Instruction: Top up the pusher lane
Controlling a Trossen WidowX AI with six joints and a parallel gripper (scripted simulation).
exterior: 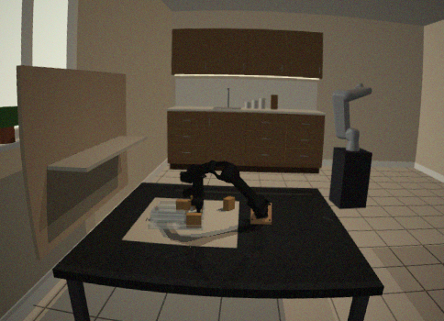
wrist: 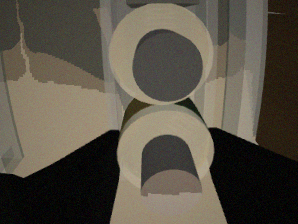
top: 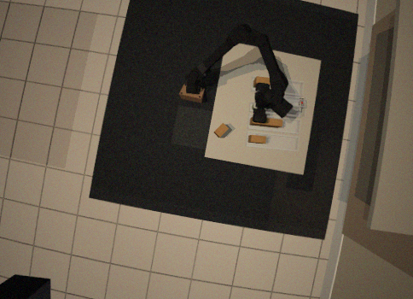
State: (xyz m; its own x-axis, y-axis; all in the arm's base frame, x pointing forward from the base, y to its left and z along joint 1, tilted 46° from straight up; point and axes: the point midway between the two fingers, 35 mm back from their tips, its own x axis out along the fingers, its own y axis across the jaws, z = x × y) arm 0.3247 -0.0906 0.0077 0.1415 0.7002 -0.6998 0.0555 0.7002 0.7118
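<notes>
The pusher lane lies 14 cm ahead of my gripper tip, 2 cm to the left of it and 1 cm below it. Also, from my gripper tip: tan block: 18 cm behind, 13 cm to the right.
</notes>
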